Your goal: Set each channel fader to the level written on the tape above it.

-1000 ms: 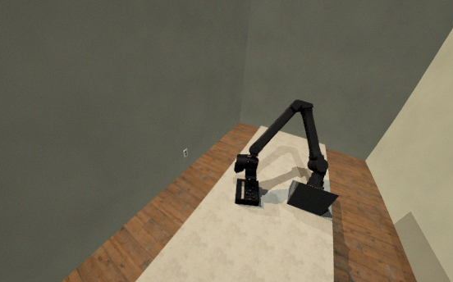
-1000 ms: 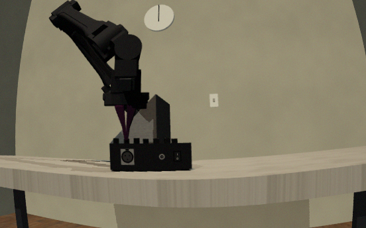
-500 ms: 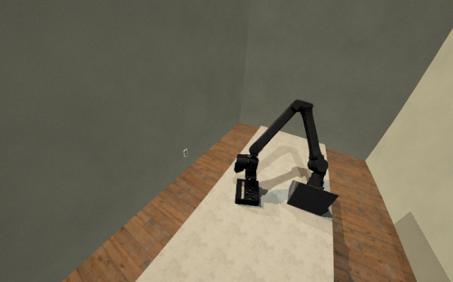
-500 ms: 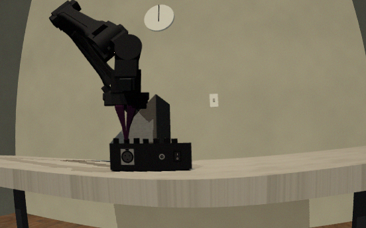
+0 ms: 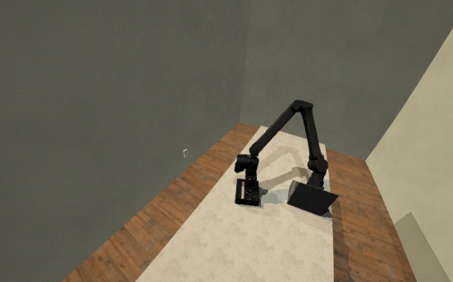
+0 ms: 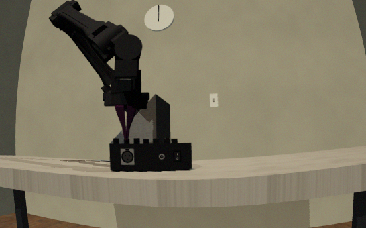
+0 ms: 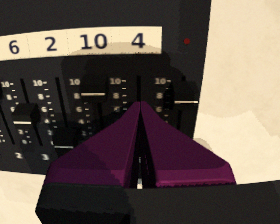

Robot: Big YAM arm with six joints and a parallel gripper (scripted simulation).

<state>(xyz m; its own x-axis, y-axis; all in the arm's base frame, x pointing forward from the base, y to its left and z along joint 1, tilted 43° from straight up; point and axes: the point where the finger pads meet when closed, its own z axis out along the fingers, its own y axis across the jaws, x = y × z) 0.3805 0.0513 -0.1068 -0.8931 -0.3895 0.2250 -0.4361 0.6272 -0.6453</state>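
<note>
My hand is 10 mm to the left of the channel 6 fader, 10 mm past it and 10 mm above it. From my hand the other things lie so: master fader: 20 mm to the right, 20 mm ahead, 10 mm below; then channel 5 fader: 30 mm to the left, 10 mm below; then channel 4 fader: 40 mm behind, 30 mm to the left, 10 mm below.
</note>
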